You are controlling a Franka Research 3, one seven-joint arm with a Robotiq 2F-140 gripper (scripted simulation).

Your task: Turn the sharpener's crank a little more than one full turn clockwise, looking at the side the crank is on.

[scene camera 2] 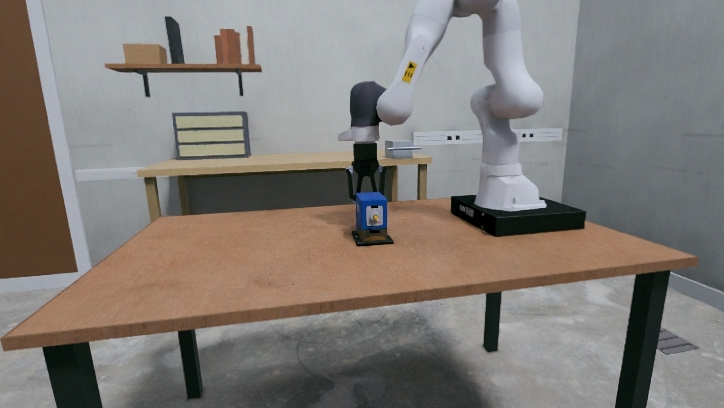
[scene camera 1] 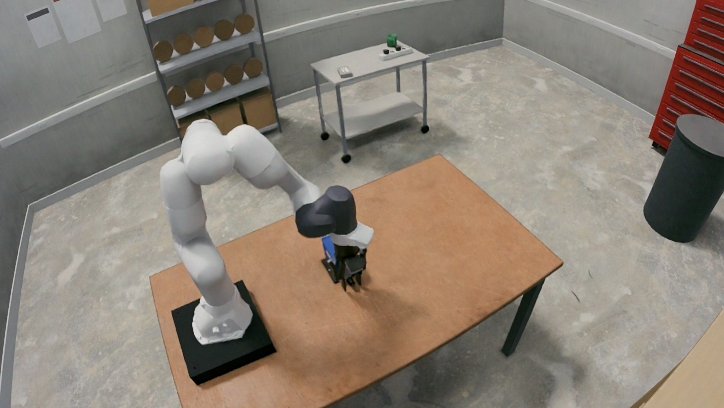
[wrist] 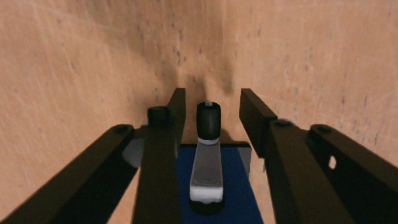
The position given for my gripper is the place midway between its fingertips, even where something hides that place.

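My gripper (scene camera 2: 367, 219) is also visible in the wrist view (wrist: 212, 102).
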